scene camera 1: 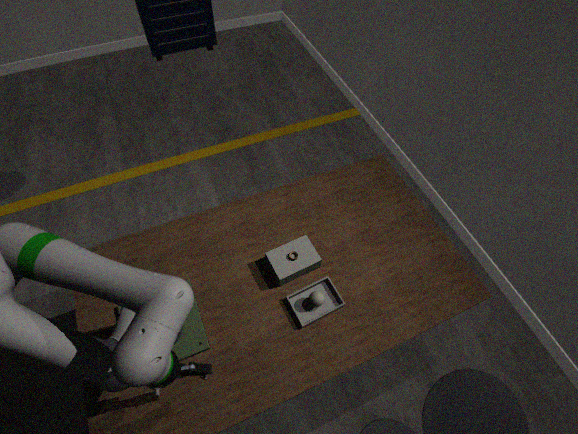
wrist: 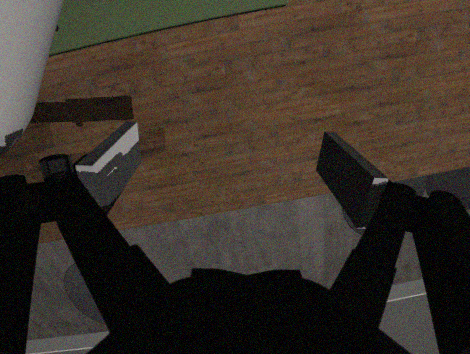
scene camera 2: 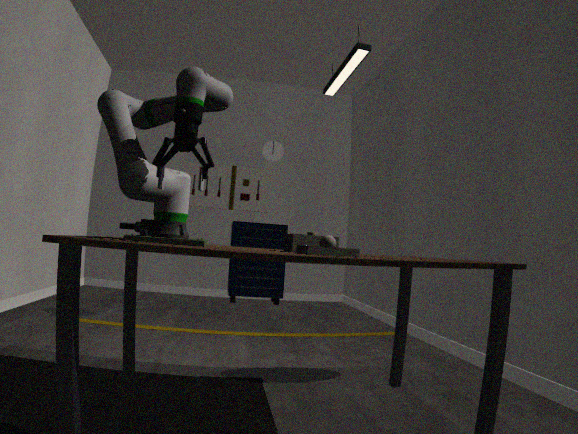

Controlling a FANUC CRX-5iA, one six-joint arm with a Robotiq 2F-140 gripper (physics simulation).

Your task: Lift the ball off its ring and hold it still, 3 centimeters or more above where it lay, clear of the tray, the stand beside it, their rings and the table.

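Places are measured from the arm's base along level axes (x back, y right, z up), in centimetres.
Where they show: gripper, between the fingertips: (scene camera 1: 182,378) (wrist: 231,146) (scene camera 2: 180,189); arm's base, origin of its link: (scene camera 2: 169,237).
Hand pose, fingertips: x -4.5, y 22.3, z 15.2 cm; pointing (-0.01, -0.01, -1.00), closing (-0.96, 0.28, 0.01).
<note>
Each offset is from my fingertips to the top centre of the thing. "*": to the spot under its first point. Level surfaces: height alone.
A pale ball @[dy -7.9, dx -51.7, dz -10.2 cm] (scene camera 1: 317,298) (scene camera 2: 328,241) sits inside the shallow light tray @[dy -7.9, dx -51.7, dz -14.5 cm] (scene camera 1: 321,319) on the table @[dz -17.3 cm] (scene camera 1: 400,260) (scene camera 2: 425,262) (wrist: 240,100); the ring under the ball is hidden. Beside the tray is a light box-shaped stand (scene camera 1: 295,270) with a small ring @[* dy -26.7, dx -50.8, dz -10.2 cm] (scene camera 1: 292,256) on its top. My gripper (scene camera 2: 182,182) (wrist: 231,146) is open and empty, pointing down high above the table. It is well to the left of the tray in the second scene view. The ball does not show in the wrist view.
The green base plate (scene camera 1: 192,332) (scene camera 2: 165,241) (wrist: 165,17) lies under the arm's base on the table. A blue tool cabinet (scene camera 1: 180,25) (scene camera 2: 257,275) stands on the floor beyond the table. A lamp (scene camera 2: 347,70) hangs from the ceiling.
</note>
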